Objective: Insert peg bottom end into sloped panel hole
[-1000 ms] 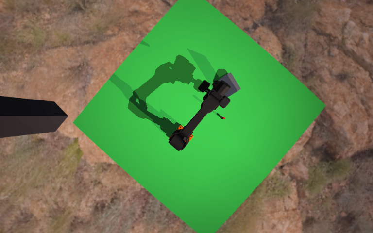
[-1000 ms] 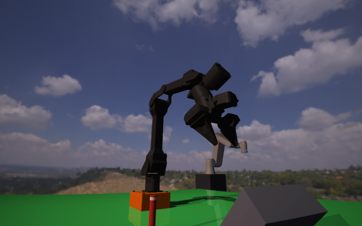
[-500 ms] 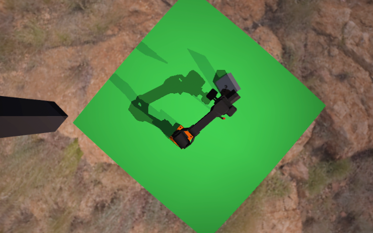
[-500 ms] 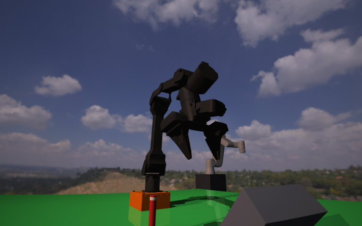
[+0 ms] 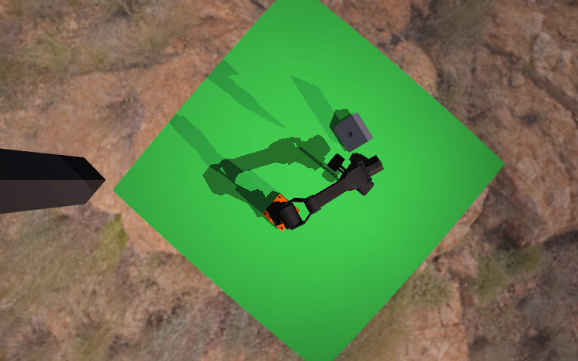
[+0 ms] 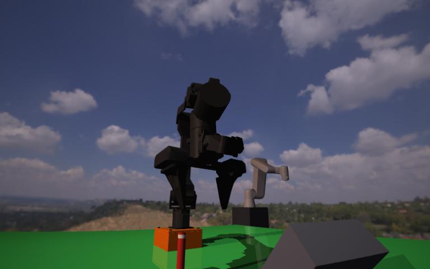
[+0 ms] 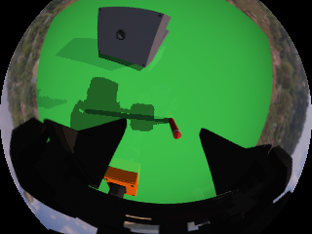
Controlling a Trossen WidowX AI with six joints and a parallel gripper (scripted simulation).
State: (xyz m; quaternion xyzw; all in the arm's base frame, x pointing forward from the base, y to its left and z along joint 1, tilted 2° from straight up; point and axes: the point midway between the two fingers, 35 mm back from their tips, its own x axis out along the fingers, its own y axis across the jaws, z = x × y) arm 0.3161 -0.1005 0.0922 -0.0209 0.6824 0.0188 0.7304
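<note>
Right now the round red peg is 3 cm behind my gripper tip, 3 cm to the right of it and 6 cm below it. Round my gripper tip: sloped dark grey panel (15 cm ahead, 10 cm to the left, 7 cm below).
</note>
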